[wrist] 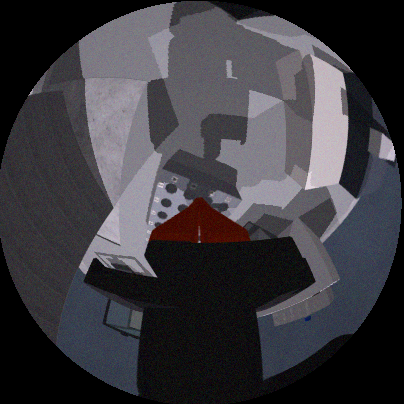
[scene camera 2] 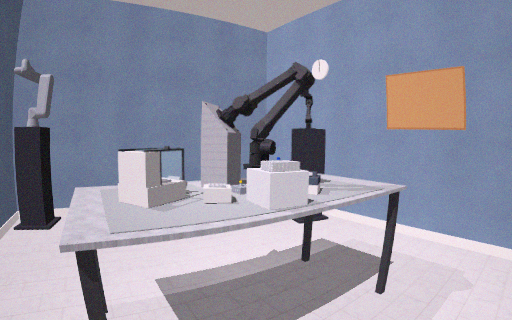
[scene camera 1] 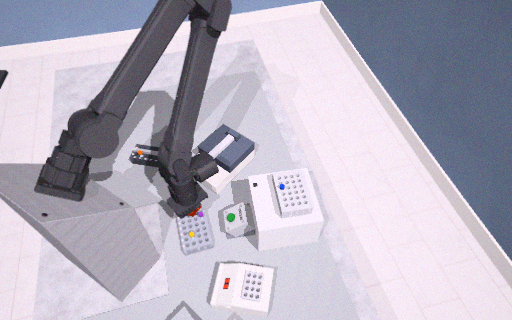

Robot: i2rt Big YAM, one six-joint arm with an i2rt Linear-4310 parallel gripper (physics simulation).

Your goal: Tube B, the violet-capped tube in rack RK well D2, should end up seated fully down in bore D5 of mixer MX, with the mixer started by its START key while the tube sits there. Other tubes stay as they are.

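Frame: origin at the arm's base, x left, y back, z up, level; centimetres.
Seen in the pictures: gripper, fingertip midpoint: (wrist: 198,202) (scene camera 1: 192,214); arm's base at its link origin: (scene camera 2: 224,119) (scene camera 1: 60,185).
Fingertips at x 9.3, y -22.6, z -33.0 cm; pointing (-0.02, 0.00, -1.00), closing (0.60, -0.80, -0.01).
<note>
Pixels of each thing's top centre, then the offset from my fingertips to it.
- grey rack at its top centre: (wrist: 182,227) (scene camera 1: 194,228) (scene camera 2: 246,185) dx -4.4, dy -0.8, dz -0.2 cm
- violet cap at its top centre: (scene camera 1: 200,213) dx -0.9, dy -2.9, dz +2.2 cm
- yellow-capped tube at its top centre: (scene camera 1: 191,233) (scene camera 2: 240,180) dx -7.3, dy -0.5, dz +2.2 cm
- large white housing at its top centre: (wrist: 296,320) (scene camera 1: 269,193) (scene camera 2: 271,160) dx -2.1, dy -23.3, dz +13.8 cm
- blue-capped tube at its top centre: (wrist: 307,319) (scene camera 1: 282,186) dx -0.8, dy -26.8, dz +15.1 cm
- small box with a green button, top centre: (scene camera 1: 231,216) dx -3.4, dy -12.1, dz +4.2 cm
- device with a dark lid, top centre: (scene camera 1: 218,146) (scene camera 2: 299,171) dx +20.9, dy -8.5, dz +7.0 cm
- black holder at its top centre: (scene camera 1: 150,151) dx +24.6, dy +15.3, dz +1.6 cm
- orange-capped tube at its top centre: (scene camera 1: 139,151) dx +23.8, dy +18.4, dz +2.4 cm
- white device with a red display, top centre: (scene camera 1: 242,283) (scene camera 2: 216,183) dx -23.0, dy -14.8, dz +3.7 cm
- glass-sided instrument at its top centre: (wrist: 132,335) (scene camera 2: 158,146) dx -47.0, dy -7.2, dz +19.0 cm
My gripper (scene camera 1: 194,211) (wrist: 198,202) is shut and empty, its red fingertips together low over the far end of the grey rack (scene camera 1: 198,248) (scene camera 2: 240,190). The violet cap (scene camera 1: 200,214) of tube B shows right beside the fingers in scene camera 1, at that end of the rack; fingers and shadow hide it in the wrist view. A yellow-capped tube (scene camera 1: 192,234) (scene camera 2: 240,181) stands in the same rack. A large white housing (scene camera 1: 287,237) (scene camera 2: 277,191) carries a block of bores with a blue-capped tube (scene camera 1: 282,186) (wrist: 307,318). A small box with a green button (scene camera 1: 231,217) stands beside it.
A device with a dark lid (scene camera 1: 235,150) stands behind the rack. A black holder (scene camera 1: 145,161) has an orange-capped tube (scene camera 1: 140,153). A white device with a red display (scene camera 1: 226,283) stands in front. A glass-sided instrument (scene camera 2: 140,172) and the arm's grey pedestal (scene camera 1: 100,235) (scene camera 2: 215,155) stand leftward.
</note>
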